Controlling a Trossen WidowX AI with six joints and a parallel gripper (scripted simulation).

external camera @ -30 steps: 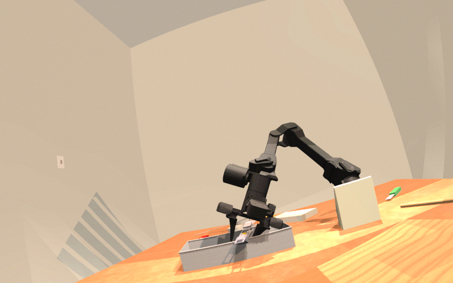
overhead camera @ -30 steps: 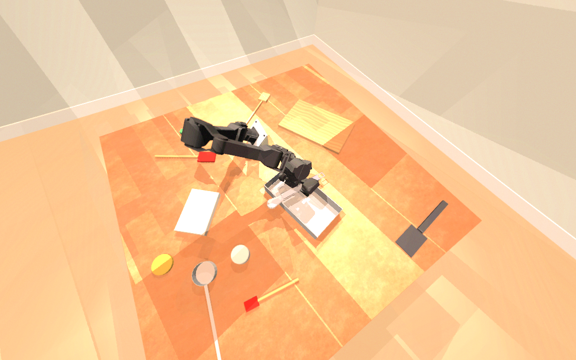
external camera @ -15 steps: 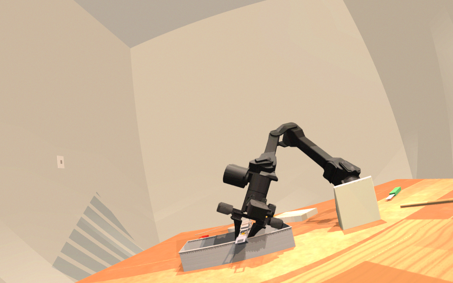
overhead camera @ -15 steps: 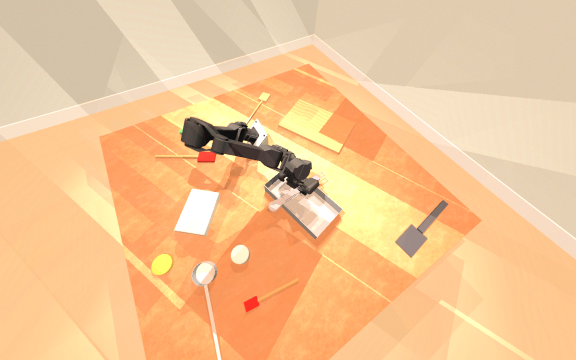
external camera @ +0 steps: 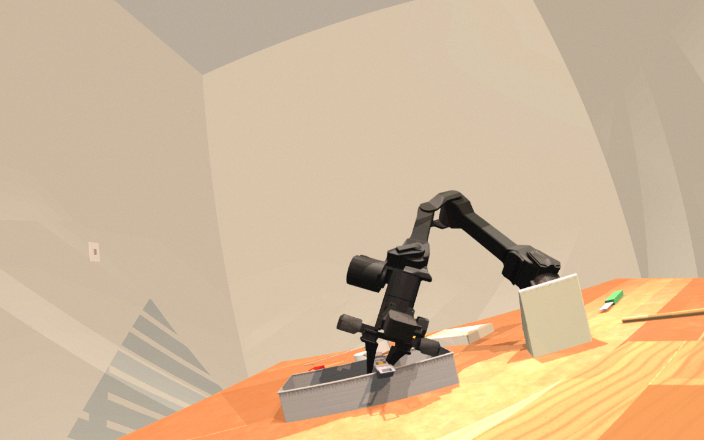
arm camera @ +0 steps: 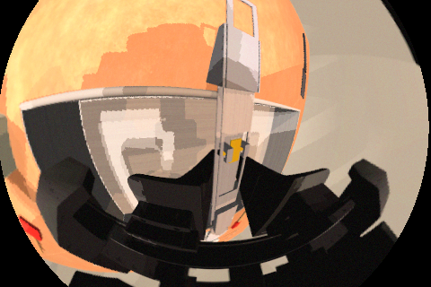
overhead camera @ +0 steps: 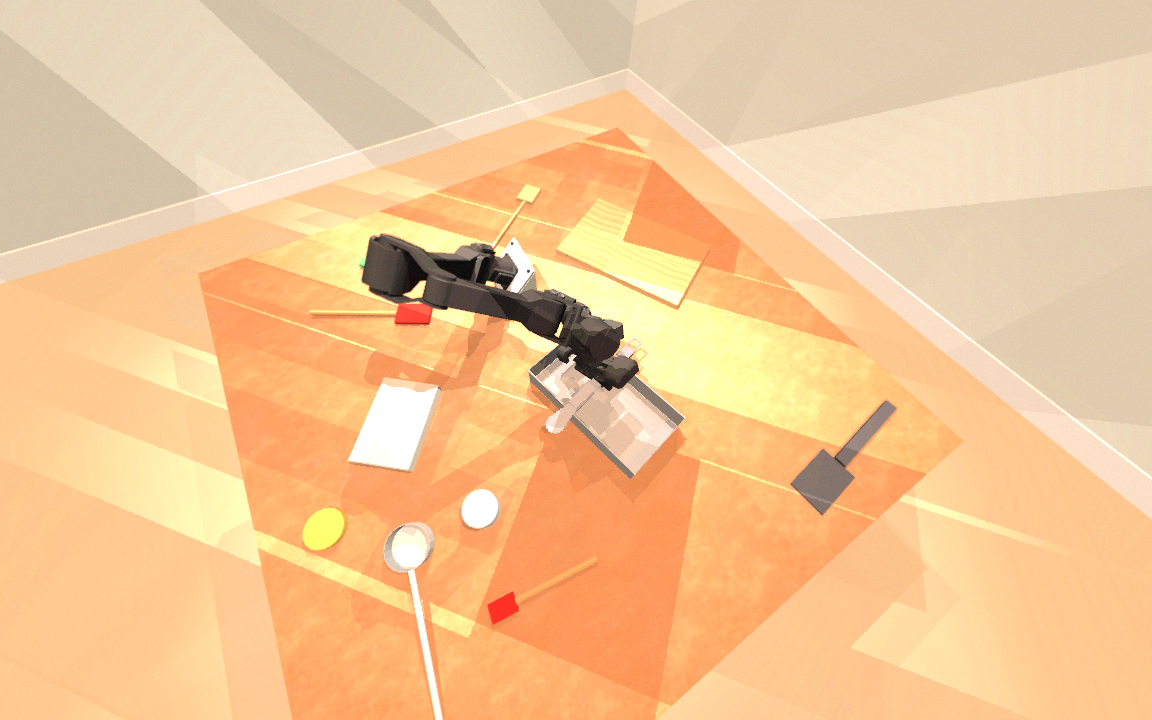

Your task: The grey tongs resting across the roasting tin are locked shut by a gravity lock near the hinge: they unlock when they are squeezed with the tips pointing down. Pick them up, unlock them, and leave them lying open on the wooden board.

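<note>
The metal roasting tin is 20 mm ahead of my gripper tip and 20 mm to the right of it. Also, from my gripper tip: white disc 90 mm ahead, 330 mm to the right, 10 mm below; wooden board 320 mm behind, 290 mm to the left, 20 mm below; white slab 150 mm behind, 420 mm to the right, 20 mm below.
</note>
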